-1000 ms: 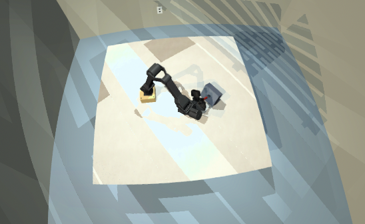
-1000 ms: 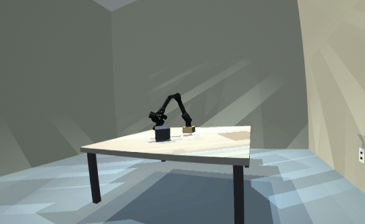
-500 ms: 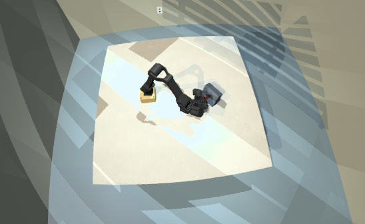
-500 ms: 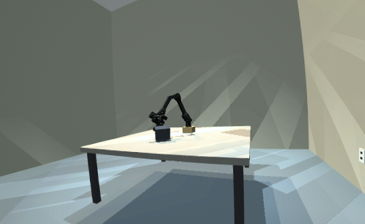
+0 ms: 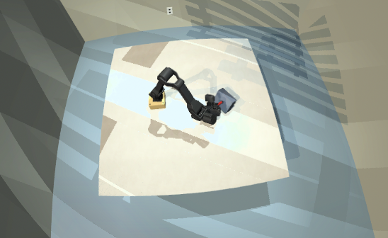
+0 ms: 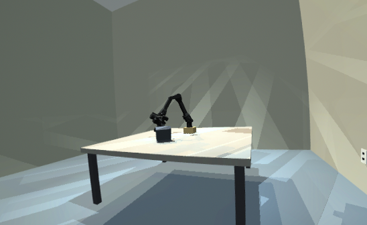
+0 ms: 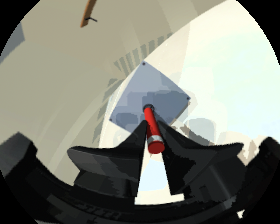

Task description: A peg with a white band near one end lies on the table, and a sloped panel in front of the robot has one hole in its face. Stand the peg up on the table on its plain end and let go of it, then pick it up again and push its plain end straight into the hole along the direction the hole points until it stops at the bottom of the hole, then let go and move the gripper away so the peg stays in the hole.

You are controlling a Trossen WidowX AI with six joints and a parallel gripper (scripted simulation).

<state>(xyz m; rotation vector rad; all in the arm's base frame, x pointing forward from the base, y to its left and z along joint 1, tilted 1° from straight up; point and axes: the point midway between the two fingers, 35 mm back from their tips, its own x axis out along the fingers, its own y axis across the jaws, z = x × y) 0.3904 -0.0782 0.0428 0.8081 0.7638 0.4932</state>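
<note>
Now: the red peg 1 cm to the right of my gripper tip, 1 cm behind it and 1 cm above it. From my gripper tip the other things lie so: grey sloped panel 5 cm to the left, 5 cm ahead, 3 cm below.
</note>
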